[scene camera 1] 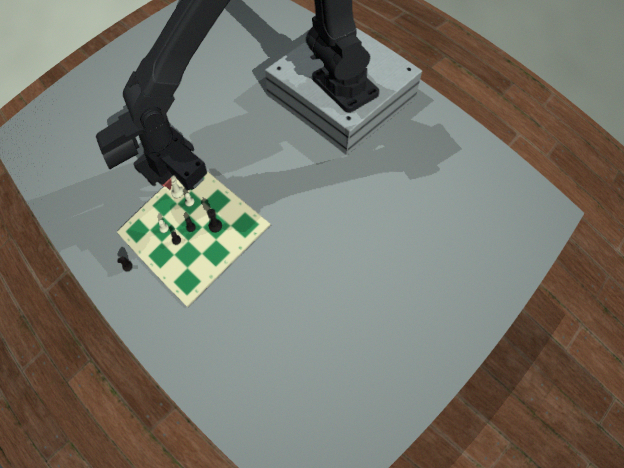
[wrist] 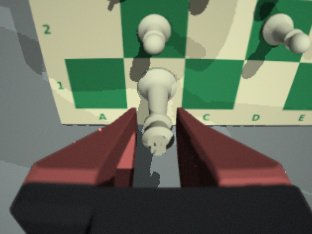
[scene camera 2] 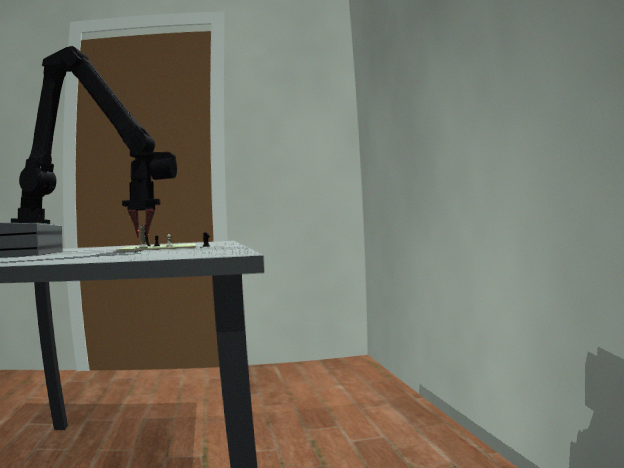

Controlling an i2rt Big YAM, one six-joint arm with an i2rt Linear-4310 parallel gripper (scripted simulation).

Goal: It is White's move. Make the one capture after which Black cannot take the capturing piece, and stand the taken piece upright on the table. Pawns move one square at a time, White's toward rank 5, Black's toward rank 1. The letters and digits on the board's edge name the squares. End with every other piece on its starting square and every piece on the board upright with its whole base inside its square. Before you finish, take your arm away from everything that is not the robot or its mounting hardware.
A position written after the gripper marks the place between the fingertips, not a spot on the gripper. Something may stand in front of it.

Observation:
In view: the gripper point(scene camera 2: 142, 237), a white pawn point(wrist: 154, 31), a tall white piece point(wrist: 157, 85) and a white pawn point(wrist: 277, 29).
The gripper also shows in the wrist view point(wrist: 156, 116).

